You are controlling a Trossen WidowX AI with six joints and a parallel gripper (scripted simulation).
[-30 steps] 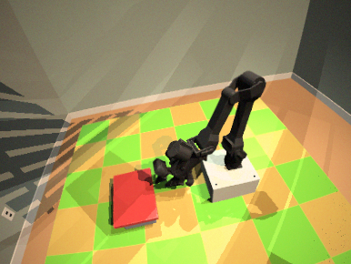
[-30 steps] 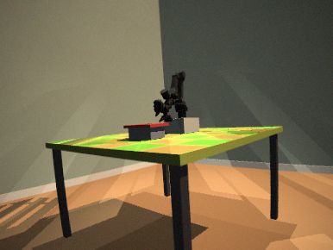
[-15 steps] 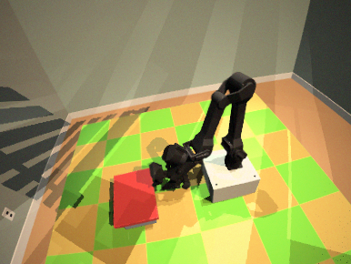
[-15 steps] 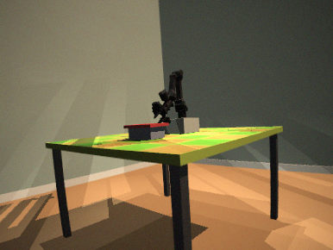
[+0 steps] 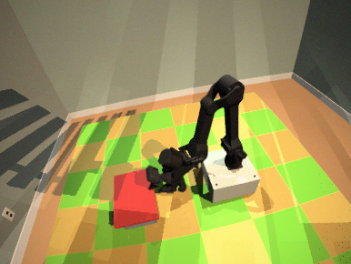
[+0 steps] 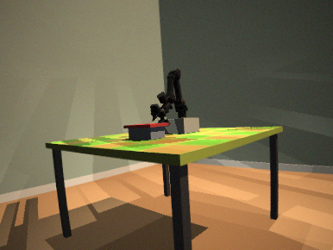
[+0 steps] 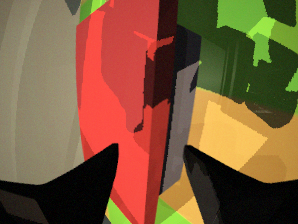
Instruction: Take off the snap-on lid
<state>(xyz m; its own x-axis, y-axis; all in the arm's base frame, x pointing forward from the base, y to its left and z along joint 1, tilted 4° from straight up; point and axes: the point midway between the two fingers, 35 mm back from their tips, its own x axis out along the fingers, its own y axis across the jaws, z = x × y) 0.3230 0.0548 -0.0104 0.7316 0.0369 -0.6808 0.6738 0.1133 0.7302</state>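
The red lid is 80 mm ahead of my gripper tip and 10 mm to the left of it. Also, from my gripper tip: grey storage box: 80 mm ahead, 40 mm below, 10 mm to the left.
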